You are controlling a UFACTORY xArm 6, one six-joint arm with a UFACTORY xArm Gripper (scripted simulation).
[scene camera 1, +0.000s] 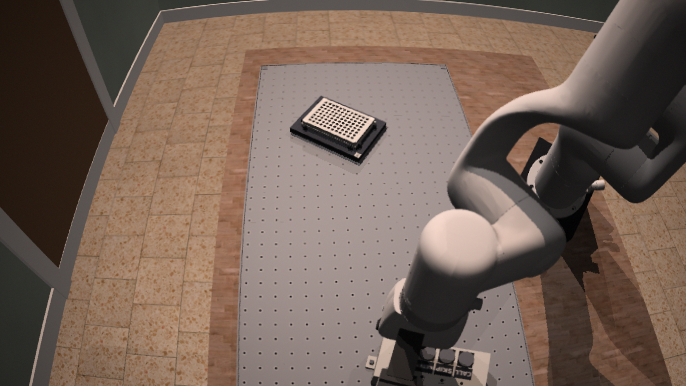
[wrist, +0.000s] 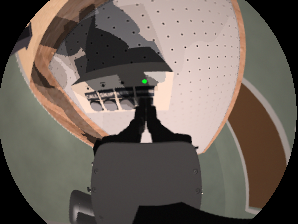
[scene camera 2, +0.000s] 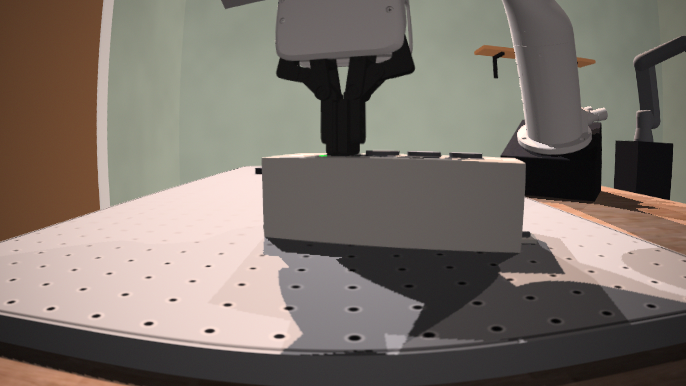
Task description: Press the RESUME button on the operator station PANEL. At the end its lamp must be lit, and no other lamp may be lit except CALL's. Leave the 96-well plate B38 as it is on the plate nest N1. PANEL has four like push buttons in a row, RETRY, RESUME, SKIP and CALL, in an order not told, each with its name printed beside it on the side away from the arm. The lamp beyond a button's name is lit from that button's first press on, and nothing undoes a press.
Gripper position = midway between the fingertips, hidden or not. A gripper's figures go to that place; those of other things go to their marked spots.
Scene:
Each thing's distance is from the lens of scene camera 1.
gripper [scene camera 1: 407,347]: 0.65 m
96-well plate B38 [scene camera 1: 351,127]: 0.92 m
black nest N1 [scene camera 1: 297,128]: 0.93 m

